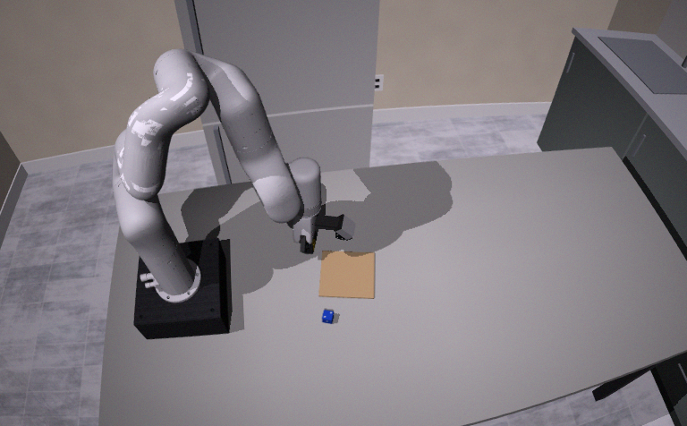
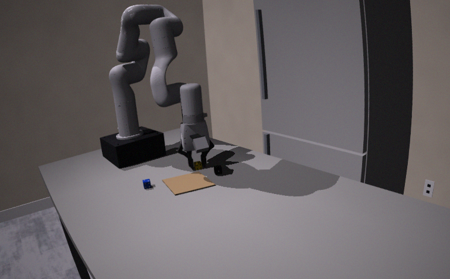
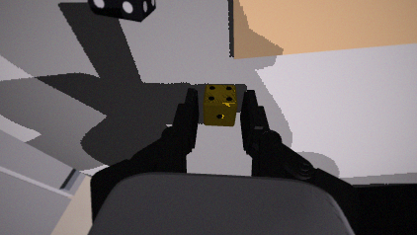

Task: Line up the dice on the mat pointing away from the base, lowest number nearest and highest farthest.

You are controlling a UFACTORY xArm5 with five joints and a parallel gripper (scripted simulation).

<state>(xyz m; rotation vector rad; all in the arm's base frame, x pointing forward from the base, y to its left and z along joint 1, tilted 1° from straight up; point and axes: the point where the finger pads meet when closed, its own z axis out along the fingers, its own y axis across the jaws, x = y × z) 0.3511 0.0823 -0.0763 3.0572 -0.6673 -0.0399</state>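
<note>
Now: the yellow die 1 cm below my hand. The rest, counted from my hand: black die 9 cm ahead, 1 cm to the left, 1 cm below; blue die 22 cm to the right, 1 cm below, 1 cm behind; mat 11 cm to the right, 8 cm ahead, 2 cm below.
</note>
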